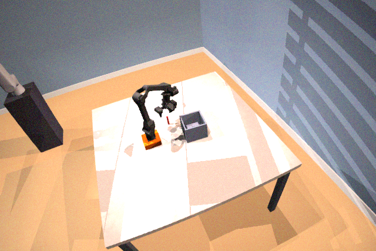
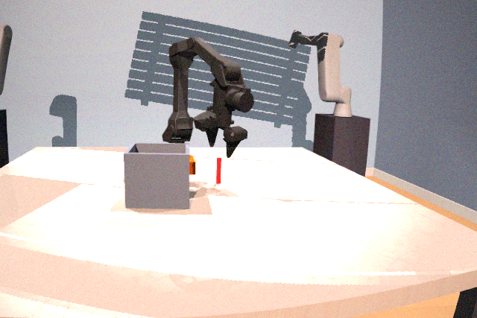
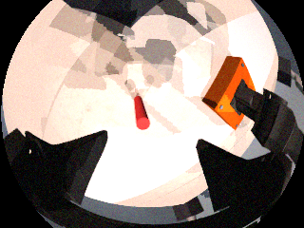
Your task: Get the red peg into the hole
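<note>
My gripper tip is now 10 mm short of the red peg and 60 mm above it. From my gripper tip the other things lie so: plate (150 mm ahead, 200 mm to the right, 50 mm below).
</note>
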